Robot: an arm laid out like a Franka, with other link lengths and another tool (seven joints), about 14 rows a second.
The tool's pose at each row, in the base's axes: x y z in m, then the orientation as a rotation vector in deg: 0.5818, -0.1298, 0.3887, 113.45, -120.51, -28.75; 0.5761, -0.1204, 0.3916, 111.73, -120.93, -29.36; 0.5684, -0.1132, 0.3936, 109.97, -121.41, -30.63; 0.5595, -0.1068, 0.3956, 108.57, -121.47, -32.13; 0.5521, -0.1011, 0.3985, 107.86, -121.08, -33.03; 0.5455, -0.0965, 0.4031, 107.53, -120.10, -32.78; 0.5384, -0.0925, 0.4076, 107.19, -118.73, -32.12; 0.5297, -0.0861, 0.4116, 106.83, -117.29, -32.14; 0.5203, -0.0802, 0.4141, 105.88, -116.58, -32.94
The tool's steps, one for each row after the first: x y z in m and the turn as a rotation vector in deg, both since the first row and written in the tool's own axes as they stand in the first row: -0.0091, 0.0067, 0.0004, -0.84, -0.01, 1.10; -0.0159, 0.0149, 0.0023, -1.90, -0.44, 2.19; -0.0217, 0.0241, 0.0044, -3.10, -0.91, 2.89; -0.0270, 0.0323, 0.0051, -4.00, -1.00, 3.09; -0.0315, 0.0403, 0.0039, -4.65, -0.21, 2.99; -0.0353, 0.0488, 0.0028, -5.37, 1.03, 2.80; -0.0413, 0.0586, 0.0031, -6.39, 1.92, 2.51; -0.0466, 0.0685, 0.0049, -7.57, 2.12, 2.76
